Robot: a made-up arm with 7 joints.
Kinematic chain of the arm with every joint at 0, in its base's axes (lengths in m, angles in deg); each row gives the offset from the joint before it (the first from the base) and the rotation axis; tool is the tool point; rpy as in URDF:
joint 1: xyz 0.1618 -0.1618 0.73 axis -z
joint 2: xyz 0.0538 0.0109 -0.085 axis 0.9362 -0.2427 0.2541
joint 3: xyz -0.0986 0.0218 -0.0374 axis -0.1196 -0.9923 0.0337
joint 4: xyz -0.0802 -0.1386 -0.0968 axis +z
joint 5: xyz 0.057 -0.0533 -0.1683 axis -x
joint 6: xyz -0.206 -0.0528 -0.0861 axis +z
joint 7: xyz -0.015 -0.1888 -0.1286 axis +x
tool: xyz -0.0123 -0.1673 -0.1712 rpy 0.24 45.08 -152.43
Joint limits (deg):
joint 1: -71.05..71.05
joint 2: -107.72..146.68
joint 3: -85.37..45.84
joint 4: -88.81..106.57
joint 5: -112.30..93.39
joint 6: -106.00..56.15
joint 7: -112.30..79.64
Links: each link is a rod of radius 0.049 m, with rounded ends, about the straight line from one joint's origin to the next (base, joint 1, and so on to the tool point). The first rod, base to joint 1, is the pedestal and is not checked.
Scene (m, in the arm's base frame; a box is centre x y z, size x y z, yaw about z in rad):
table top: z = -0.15
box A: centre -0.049 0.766 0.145 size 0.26 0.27 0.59 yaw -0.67
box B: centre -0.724 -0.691 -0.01 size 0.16 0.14 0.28 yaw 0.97
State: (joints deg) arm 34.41 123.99 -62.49 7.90 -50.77 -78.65 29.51
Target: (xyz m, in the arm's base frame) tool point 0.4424 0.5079 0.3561
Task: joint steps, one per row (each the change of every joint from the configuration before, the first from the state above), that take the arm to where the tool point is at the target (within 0.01 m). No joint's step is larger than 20 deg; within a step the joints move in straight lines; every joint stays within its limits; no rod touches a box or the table.
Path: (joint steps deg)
1: 6.11 -18.63 11.61 -6.82 -10.25 13.88 8.35
2: 6.10 -18.62 11.60 -6.83 -10.26 13.89 8.36
3: 6.11 -18.63 11.61 -6.82 -10.26 13.88 8.36
4: 6.11 -18.63 11.61 -6.82 -10.25 13.88 8.35
5: 6.10 -18.63 11.60 -6.82 -10.25 13.89 8.35
6: 6.11 -18.62 11.61 -6.83 -10.26 13.88 8.36
7: 0.00 18.25 -6.33 11.24 14.67 -16.82 -0.86
8: 0.00 18.25 -6.32 11.23 14.67 -16.83 -0.86
9: 0.00 18.25 -6.33 11.24 14.67 -16.82 -0.87
10: 0.00 18.25 -6.32 11.24 14.67 -16.82 -0.86
11: 0.00 18.25 -6.32 11.23 14.67 -16.83 -0.86

